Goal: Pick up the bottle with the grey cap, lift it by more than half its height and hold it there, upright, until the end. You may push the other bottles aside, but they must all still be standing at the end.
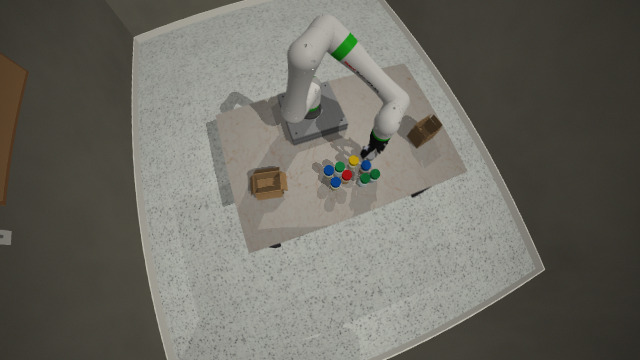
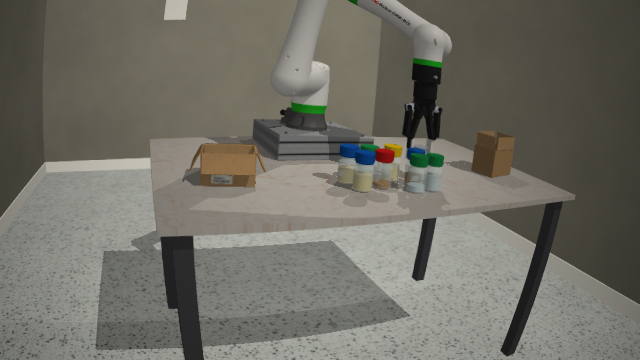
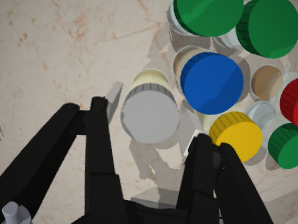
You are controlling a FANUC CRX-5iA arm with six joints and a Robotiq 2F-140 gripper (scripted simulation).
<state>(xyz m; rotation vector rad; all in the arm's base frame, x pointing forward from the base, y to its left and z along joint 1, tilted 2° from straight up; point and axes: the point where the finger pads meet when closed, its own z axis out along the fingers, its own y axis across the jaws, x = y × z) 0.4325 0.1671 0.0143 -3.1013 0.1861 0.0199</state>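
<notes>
Right now the blue-capped bottle is 50 mm to the right of my hand, 40 mm below it and 40 mm ahead of it. From my hand the other things lie so: yellow-capped bottle: 100 mm to the right, 40 mm below, 10 mm behind; then red-capped bottle: 170 mm to the right, 40 mm below, 40 mm ahead; then green-capped bottle: 180 mm to the right, 40 mm below, 20 mm behind.
</notes>
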